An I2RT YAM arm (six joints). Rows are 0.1 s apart.
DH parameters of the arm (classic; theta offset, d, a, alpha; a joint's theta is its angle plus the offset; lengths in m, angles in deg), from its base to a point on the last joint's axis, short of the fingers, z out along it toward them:
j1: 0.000 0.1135 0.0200 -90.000
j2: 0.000 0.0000 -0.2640 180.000
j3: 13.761 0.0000 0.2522 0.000
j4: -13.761 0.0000 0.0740 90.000
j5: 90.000 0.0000 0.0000 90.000
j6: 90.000 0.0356 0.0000 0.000
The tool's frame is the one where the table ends.
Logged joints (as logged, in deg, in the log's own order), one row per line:
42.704 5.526 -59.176 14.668 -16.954 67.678
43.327 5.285 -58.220 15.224 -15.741 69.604
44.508 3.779 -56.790 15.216 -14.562 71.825
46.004 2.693 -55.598 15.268 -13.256 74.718
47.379 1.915 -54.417 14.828 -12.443 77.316
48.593 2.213 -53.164 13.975 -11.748 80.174
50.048 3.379 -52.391 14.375 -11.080 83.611
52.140 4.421 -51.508 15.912 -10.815 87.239
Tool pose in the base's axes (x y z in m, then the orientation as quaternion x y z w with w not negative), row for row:
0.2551 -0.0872 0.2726 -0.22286 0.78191 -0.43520 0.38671
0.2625 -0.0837 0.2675 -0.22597 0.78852 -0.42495 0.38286
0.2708 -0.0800 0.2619 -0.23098 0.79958 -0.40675 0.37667
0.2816 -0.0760 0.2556 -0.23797 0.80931 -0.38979 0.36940
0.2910 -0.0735 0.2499 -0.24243 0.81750 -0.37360 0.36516
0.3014 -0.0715 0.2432 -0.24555 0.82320 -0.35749 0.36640
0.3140 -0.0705 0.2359 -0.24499 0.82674 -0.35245 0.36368
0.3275 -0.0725 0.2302 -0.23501 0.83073 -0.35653 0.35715
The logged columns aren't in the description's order. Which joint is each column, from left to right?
Columns, left to right: j3, j4, j6, j5, j1, j2.
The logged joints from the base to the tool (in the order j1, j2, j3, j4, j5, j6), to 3 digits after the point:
-16.954 67.678 42.704 5.526 14.668 -59.176
-15.741 69.604 43.327 5.285 15.224 -58.220
-14.562 71.825 44.508 3.779 15.216 -56.790
-13.256 74.718 46.004 2.693 15.268 -55.598
-12.443 77.316 47.379 1.915 14.828 -54.417
-11.748 80.174 48.593 2.213 13.975 -53.164
-11.080 83.611 50.048 3.379 14.375 -52.391
-10.815 87.239 52.140 4.421 15.912 -51.508

